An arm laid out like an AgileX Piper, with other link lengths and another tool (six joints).
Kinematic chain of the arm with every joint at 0, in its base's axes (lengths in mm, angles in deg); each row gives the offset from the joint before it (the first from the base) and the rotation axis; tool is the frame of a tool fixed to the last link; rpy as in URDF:
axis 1: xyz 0 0 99.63 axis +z
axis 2: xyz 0 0 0 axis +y
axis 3: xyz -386.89 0 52.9 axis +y
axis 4: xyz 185.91 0 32.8 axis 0.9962 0 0.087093
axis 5: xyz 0 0 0 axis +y
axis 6: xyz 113.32 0 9.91 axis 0.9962 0 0.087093
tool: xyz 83.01 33 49.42 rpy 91.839 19.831 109.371
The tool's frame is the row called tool.
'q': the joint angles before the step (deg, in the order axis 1, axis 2, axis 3, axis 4, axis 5, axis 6). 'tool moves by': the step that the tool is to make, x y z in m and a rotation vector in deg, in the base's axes. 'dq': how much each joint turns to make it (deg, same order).
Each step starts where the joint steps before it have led.
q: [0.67 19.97 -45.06 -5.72 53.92 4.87]
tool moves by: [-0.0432 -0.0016 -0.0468 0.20 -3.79 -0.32]
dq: [0.01 -12.43 5.32 -0.07 3.33 0.03]
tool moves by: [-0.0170 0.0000 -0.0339 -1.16 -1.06 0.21]
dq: [0.00 -6.83 3.40 -0.08 2.28 -1.34]
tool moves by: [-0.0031 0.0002 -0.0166 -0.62 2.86 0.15]
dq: [0.00 -1.00 0.75 0.10 3.05 -0.93]
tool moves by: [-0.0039 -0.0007 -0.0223 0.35 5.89 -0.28]
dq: [0.00 -0.12 0.48 0.16 5.55 -0.07]
